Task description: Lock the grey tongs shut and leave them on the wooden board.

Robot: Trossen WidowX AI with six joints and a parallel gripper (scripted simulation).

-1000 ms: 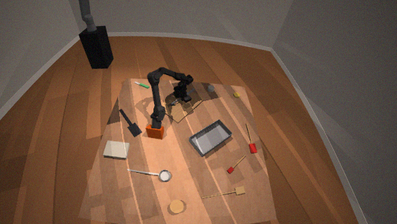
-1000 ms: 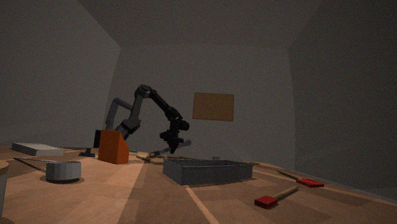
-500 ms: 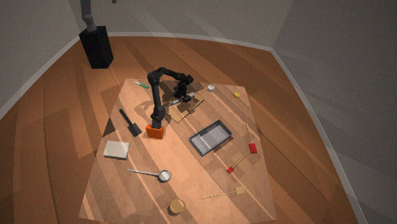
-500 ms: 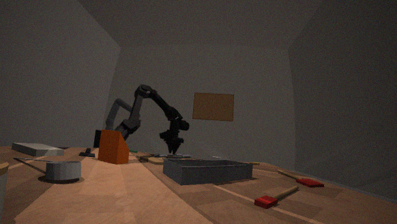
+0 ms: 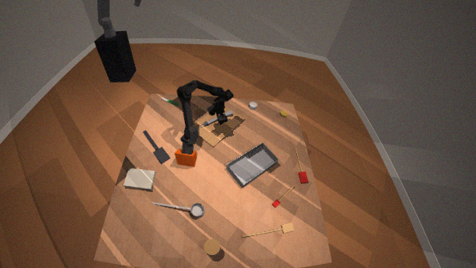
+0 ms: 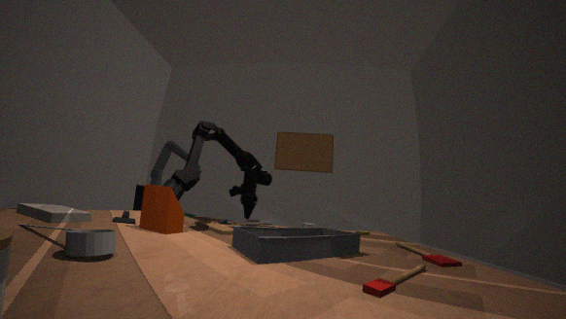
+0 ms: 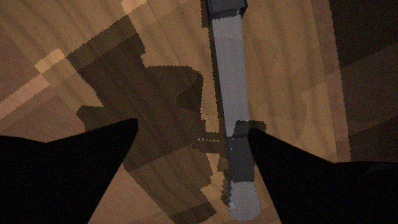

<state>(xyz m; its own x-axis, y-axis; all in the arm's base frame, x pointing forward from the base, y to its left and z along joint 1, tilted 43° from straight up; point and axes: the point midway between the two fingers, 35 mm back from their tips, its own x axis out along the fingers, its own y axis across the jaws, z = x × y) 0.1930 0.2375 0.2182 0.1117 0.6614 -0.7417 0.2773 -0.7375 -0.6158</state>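
My gripper tip is 10 mm past the wooden board, 10 mm to the right of it and 40 mm above it. From my gripper tip the other things lie so: grey roasting tin: 220 mm ahead, 350 mm to the right, 20 mm below; then green tool: 430 mm behind, 240 mm to the left, 40 mm below; then black spatula: 430 mm behind, 230 mm to the right, 50 mm below.
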